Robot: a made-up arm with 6 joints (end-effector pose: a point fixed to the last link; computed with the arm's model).
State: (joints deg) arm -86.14 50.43 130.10 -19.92 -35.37 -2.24
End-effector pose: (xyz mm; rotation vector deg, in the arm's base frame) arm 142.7 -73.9 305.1 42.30 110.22 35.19
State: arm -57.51 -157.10 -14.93 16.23 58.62 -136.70
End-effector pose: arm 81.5 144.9 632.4 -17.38 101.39 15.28
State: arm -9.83 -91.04 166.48 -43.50 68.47 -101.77
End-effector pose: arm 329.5 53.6 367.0 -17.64 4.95 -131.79
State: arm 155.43 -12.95 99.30 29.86 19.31 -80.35
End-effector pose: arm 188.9 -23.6 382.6 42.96 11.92 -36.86
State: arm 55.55 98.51 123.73 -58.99 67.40 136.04
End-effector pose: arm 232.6 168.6 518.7 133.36 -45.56 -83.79
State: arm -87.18 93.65 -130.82 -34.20 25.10 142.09
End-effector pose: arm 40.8 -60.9 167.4 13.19 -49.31 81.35
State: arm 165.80 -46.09 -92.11 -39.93 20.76 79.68
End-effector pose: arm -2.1 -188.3 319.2 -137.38 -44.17 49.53
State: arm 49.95 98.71 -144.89 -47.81 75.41 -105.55
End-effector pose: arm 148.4 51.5 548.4 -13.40 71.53 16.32
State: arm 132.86 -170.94 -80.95 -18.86 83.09 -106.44
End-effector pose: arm 323.3 77.8 107.0 23.11 -104.90 -21.82
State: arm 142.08 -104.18 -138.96 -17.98 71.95 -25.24
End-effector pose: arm 95.3 -3.6 114.5 -4.49 -44.01 17.26
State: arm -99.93 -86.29 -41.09 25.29 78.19 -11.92
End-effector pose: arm 18.1 -29.5 563.1 -72.85 84.35 82.04
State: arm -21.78 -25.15 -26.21 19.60 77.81 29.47
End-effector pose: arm 162.6 -152.0 492.4 26.83 35.68 130.34
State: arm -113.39 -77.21 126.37 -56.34 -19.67 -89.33
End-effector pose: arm 169.1 20.9 442.3 -20.19 -77.39 -71.22
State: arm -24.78 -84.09 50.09 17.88 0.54 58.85
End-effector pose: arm 307.0 -149.2 454.5 -27.08 -100.79 73.95
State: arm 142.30 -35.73 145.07 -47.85 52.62 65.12
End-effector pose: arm 91.5 -153.7 315.3 -17.55 -10.48 50.77
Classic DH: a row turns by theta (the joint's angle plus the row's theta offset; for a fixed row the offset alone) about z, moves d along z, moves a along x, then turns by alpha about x. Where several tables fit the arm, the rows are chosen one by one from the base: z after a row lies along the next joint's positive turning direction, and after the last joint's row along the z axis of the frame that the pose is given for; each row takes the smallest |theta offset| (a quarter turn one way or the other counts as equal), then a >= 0, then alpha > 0; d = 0 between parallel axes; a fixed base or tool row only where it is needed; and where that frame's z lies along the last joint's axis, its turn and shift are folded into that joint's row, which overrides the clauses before.
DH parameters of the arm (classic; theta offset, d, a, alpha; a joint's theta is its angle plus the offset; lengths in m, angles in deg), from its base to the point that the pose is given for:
base (fixed): -4.93 0.3612 0.1648 -107.1
joint 1: 9.82 0.0646 0.0081 -70.69
joint 2: 4.84 -0.171 -0.0336 -72.5
joint 3: -85.12 0.1245 -0.0348 74.9
joint 4: -54.99 0.0826 0.0072 105.52
joint 5: -4.96 0.0341 -0.0461 -107.64
joint 6: -58.42 0.0486 -0.0367 76.56
tool (fixed): -51.67 -0.0458 0 0

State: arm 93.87 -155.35 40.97 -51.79 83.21 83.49
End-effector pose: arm 306.0 59.6 189.7 -98.63 145.02 -5.20
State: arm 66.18 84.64 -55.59 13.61 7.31 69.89
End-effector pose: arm 328.8 55.1 626.0 15.14 99.92 -31.99
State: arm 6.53 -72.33 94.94 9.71 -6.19 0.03
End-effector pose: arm 269.5 -67.7 322.0 41.27 -116.55 41.38
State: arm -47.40 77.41 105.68 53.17 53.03 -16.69
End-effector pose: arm 45.9 65.4 287.9 -57.00 -66.35 -53.32
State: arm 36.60 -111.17 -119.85 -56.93 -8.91 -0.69
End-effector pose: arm 453.2 28.1 370.4 21.93 142.29 34.11
